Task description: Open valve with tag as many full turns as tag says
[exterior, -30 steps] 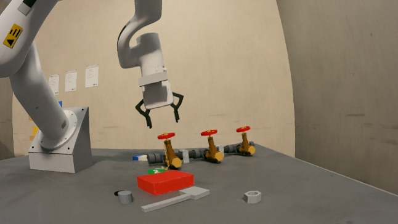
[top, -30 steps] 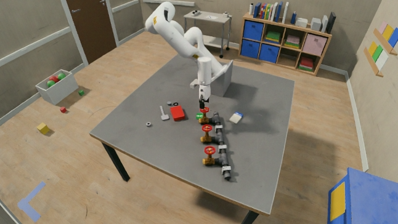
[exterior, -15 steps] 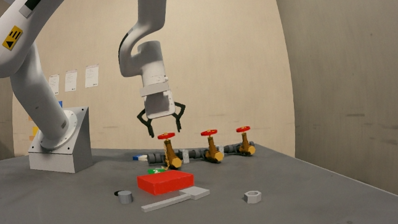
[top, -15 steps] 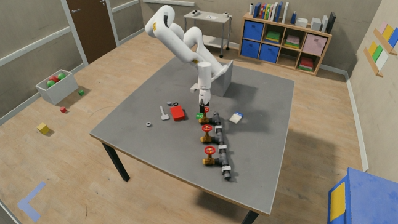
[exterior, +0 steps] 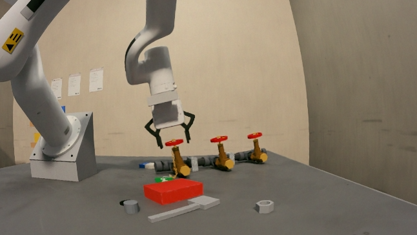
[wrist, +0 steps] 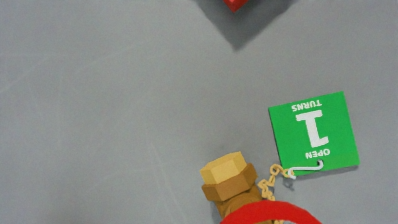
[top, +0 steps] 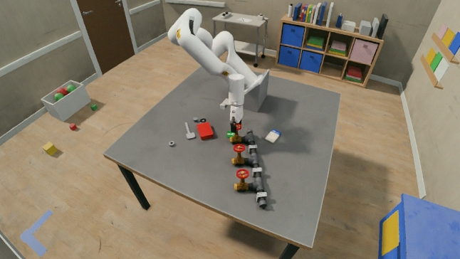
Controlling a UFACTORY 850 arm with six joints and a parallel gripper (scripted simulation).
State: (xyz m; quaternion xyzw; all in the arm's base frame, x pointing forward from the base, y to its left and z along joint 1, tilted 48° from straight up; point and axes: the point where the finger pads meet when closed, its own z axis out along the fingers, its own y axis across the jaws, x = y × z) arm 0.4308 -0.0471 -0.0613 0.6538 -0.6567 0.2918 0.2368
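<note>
The green tag lies 4 cm behind my hand, 3 cm to the right of it and 11 cm below it. Also, from my hand: blue block: 11 cm behind, 22 cm to the left, 11 cm below; then grey hammer-shaped tool: 3 cm ahead, 31 cm to the right, 11 cm below; then red block: 1 cm behind, 21 cm to the right, 10 cm below.
</note>
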